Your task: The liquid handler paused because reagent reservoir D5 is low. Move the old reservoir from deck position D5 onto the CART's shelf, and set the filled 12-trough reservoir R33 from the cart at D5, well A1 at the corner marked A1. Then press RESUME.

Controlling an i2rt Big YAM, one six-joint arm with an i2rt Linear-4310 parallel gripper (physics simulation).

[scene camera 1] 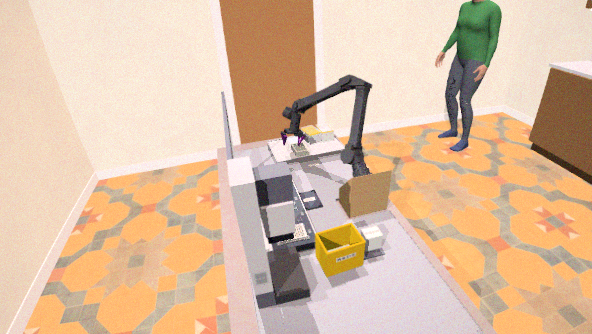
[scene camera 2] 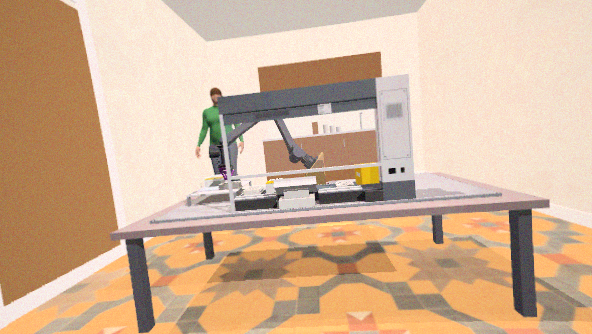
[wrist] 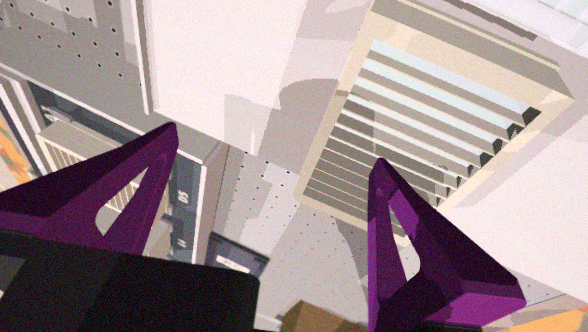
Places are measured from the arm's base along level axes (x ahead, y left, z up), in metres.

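Pixels of known places: gripper, fingertip midpoint: [scene camera 1: 291, 145] [scene camera 2: 227, 181] [wrist: 277, 149]; arm's base, origin of the base link: [scene camera 1: 362, 179].
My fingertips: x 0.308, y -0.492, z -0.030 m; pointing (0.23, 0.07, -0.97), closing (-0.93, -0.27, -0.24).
For each thing: its middle in the pictures, then the offset to it from my fingertips. "*": a spot on its surface instead.
- filled reservoir, body centre: [wrist: 396, 144] [scene camera 1: 299, 148] [scene camera 2: 230, 185] dx -0.055, dy -0.013, dz -0.038 m
- old reservoir, body centre: [wrist: 107, 174] [scene camera 2: 253, 190] dx +0.138, dy +0.220, dz -0.047 m
- D5 label, surface spot: [wrist: 183, 196] * dx +0.056, dy +0.207, dz -0.063 m
- yellow-topped tip box, body centre: [scene camera 1: 310, 131] [scene camera 2: 214, 178] dx -0.147, dy -0.168, dz +0.005 m
- liquid handler's tower, body centre: [scene camera 1: 253, 241] [scene camera 2: 393, 139] dx +0.200, dy +0.953, dz +0.162 m
- yellow waste bin, body centre: [scene camera 1: 339, 249] [scene camera 2: 368, 175] dx -0.113, dy +0.846, dz -0.046 m
- dark plate, body centre: [wrist: 232, 264] [scene camera 1: 309, 199] dx -0.049, dy +0.422, dz -0.106 m
The filled reservoir [scene camera 1: 300, 149] [wrist: 425, 107], cream with parallel troughs showing pale liquid, sits on the white cart [scene camera 1: 330, 146] [wrist: 215, 55]. My gripper [scene camera 1: 292, 142] [scene camera 2: 226, 173] [wrist: 277, 149] is open and empty, low over the cart. In the wrist view the right purple fingertip overlaps the reservoir's lower part, and the left fingertip is well to its left. The old reservoir [wrist: 57, 155], cream and slotted, sits on the deck beside the D5 label [wrist: 183, 196], partly hidden behind the left finger. The A1 corner mark and the RESUME button cannot be made out.
A yellow-topped tip box [scene camera 1: 317, 130] stands on the cart behind the reservoir. The liquid handler's tower [scene camera 1: 249, 225] [scene camera 2: 395, 130], a yellow waste bin [scene camera 1: 340, 252] [scene camera 2: 368, 175], a brown panel [scene camera 1: 372, 195] and a dark plate [scene camera 1: 310, 199] [wrist: 235, 257] are on the table. A person [scene camera 1: 475, 40] [scene camera 2: 214, 120] stands beyond.
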